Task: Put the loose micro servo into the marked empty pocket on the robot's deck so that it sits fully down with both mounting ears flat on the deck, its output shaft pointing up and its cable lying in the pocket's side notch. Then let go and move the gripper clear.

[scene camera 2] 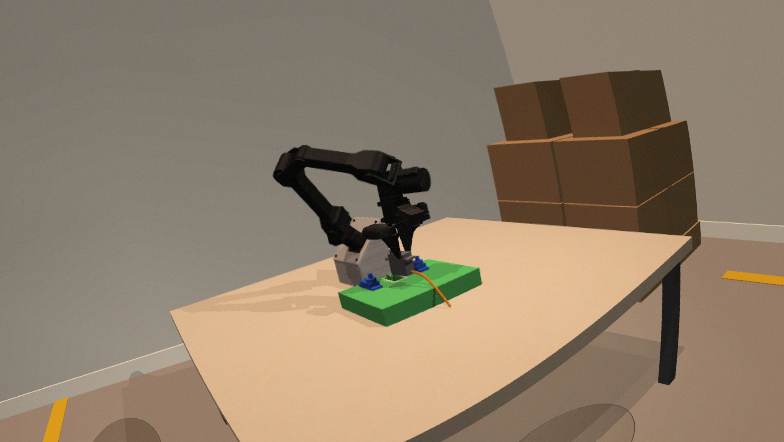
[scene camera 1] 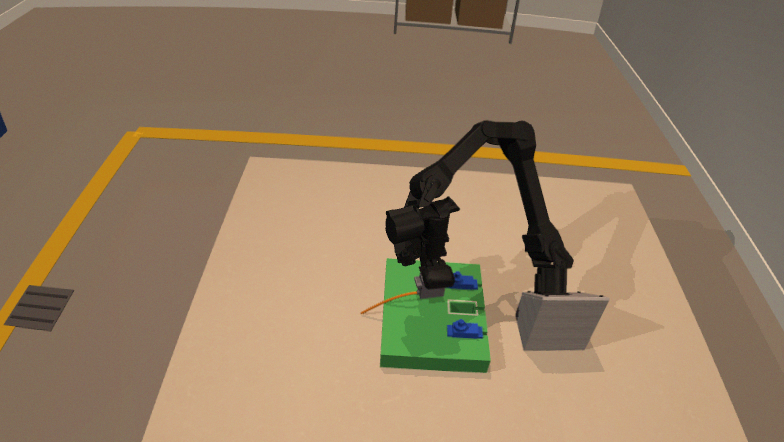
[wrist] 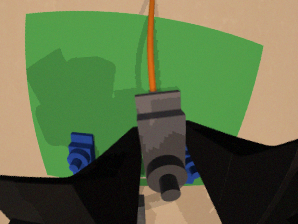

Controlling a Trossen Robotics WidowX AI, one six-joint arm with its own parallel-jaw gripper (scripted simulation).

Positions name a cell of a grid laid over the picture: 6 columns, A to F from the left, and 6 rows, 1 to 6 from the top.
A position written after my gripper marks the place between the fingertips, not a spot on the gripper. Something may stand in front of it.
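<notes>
I can see my gripper (scene camera 2: D4), (scene camera 1: D4), (wrist: D4). There is a green deck here as well, and I find the deck (scene camera 1: D5), (scene camera 2: D5), (wrist: B2).
</notes>
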